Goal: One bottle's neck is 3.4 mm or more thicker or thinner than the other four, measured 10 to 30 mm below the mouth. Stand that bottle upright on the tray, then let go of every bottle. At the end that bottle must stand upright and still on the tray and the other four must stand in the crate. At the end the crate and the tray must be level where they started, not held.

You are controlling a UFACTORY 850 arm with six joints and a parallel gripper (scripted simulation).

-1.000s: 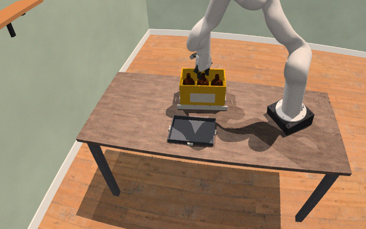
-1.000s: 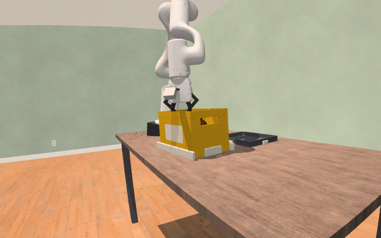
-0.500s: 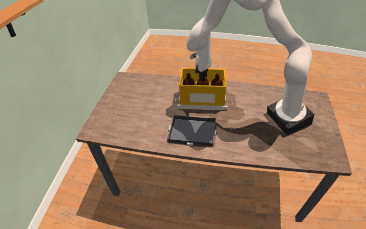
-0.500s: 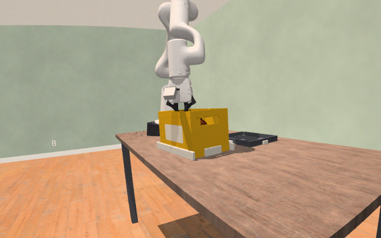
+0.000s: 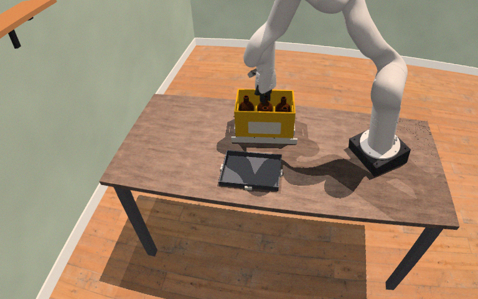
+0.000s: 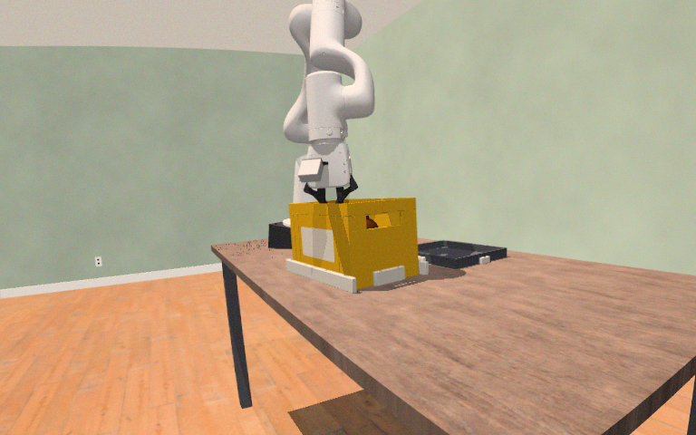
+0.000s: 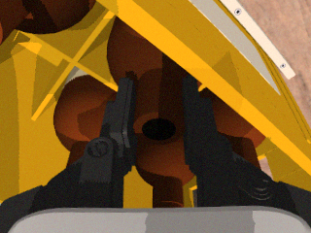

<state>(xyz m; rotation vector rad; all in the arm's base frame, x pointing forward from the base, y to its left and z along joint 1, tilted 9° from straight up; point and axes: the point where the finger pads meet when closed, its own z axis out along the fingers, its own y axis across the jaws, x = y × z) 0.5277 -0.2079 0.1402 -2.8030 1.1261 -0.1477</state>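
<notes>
Now: the yellow crate 7 cm below my hand and 5 cm to the left of it. Also, from my hand: dark tray (34 cm to the left, 15 cm below, 4 cm ahead).
</notes>
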